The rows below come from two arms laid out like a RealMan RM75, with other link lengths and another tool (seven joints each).
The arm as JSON. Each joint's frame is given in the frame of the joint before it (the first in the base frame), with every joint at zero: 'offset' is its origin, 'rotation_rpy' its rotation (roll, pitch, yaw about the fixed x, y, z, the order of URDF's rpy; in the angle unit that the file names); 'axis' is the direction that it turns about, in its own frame. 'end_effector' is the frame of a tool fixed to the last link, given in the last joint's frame.
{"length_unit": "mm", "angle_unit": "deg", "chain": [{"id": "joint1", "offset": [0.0, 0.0, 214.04], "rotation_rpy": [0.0, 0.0, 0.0], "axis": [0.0, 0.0, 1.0]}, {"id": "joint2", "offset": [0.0, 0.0, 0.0], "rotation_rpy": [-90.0, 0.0, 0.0], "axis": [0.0, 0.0, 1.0]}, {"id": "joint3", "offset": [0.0, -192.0, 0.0], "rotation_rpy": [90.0, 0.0, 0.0], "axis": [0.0, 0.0, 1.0]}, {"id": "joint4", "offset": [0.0, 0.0, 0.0], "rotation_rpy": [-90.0, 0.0, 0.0], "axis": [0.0, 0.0, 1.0]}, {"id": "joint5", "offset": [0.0, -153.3, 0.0], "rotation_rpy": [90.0, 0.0, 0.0], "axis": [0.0, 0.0, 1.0]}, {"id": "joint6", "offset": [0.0, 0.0, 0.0], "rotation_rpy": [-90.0, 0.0, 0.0], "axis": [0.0, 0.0, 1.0]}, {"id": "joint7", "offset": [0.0, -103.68, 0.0], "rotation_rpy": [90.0, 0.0, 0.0], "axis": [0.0, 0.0, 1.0]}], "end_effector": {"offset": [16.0, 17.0, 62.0], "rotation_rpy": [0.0, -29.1, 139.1]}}
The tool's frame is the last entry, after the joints.
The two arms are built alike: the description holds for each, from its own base.
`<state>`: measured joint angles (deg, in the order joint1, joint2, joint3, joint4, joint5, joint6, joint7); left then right.
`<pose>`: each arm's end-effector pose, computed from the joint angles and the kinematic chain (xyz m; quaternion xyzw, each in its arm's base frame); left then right.
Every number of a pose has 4 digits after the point. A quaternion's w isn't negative.
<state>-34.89 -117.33 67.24 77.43 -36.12 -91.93 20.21 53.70 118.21 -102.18 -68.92 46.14 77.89 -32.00</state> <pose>-0.1373 0.2924 0.0051 -0.6774 0.6024 0.3916 0.1576 0.0753 0.2479 -0.0825 -0.2292 0.8765 0.0811 0.4156</pose>
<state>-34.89 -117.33 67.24 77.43 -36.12 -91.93 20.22 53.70 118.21 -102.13 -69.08 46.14 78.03 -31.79</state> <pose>-0.1373 0.2924 0.0051 -0.6773 0.6025 0.3916 0.1576 0.0749 0.2477 -0.0822 -0.2281 0.8769 0.0809 0.4154</pose>
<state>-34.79 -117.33 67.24 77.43 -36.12 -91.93 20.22 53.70 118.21 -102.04 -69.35 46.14 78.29 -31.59</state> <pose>-0.1378 0.2922 0.0051 -0.6779 0.6019 0.3918 0.1573 0.0742 0.2473 -0.0818 -0.2275 0.8772 0.0805 0.4150</pose>
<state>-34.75 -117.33 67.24 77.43 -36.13 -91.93 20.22 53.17 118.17 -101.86 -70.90 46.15 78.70 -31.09</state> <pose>-0.1379 0.2921 0.0050 -0.6781 0.6017 0.3918 0.1572 0.0716 0.2461 -0.0805 -0.2273 0.8792 0.0837 0.4103</pose>
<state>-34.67 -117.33 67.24 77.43 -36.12 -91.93 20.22 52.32 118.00 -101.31 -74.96 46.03 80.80 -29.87</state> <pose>-0.1384 0.2919 0.0051 -0.6785 0.6012 0.3919 0.1569 0.0651 0.2423 -0.0753 -0.2313 0.8809 0.0881 0.4035</pose>
